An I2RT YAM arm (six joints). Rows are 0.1 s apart.
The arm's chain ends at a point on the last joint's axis. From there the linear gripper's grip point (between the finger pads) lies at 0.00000 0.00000 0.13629 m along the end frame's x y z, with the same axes.
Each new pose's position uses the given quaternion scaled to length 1; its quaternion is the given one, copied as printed.
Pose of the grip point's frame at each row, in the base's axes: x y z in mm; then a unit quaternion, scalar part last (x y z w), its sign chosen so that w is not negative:
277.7 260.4 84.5 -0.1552 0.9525 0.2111 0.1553
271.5 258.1 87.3 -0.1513 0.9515 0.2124 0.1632
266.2 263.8 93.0 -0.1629 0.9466 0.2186 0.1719
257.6 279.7 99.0 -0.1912 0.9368 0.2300 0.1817
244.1 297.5 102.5 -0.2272 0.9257 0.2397 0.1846
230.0 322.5 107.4 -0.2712 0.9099 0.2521 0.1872
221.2 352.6 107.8 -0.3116 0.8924 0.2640 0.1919
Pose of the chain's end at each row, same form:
246.3 199.0 202.1 -0.1552 0.9525 0.2111 0.1553
237.9 196.3 204.0 -0.1513 0.9515 0.2124 0.1632
231.5 199.8 208.2 -0.1629 0.9466 0.2186 0.1719
223.2 211.5 211.9 -0.1912 0.9368 0.2300 0.1817
212.4 225.6 213.8 -0.2272 0.9257 0.2397 0.1846
202.2 246.1 216.8 -0.2712 0.9099 0.2521 0.1872
196.9 272.1 215.1 -0.3116 0.8924 0.2640 0.1919

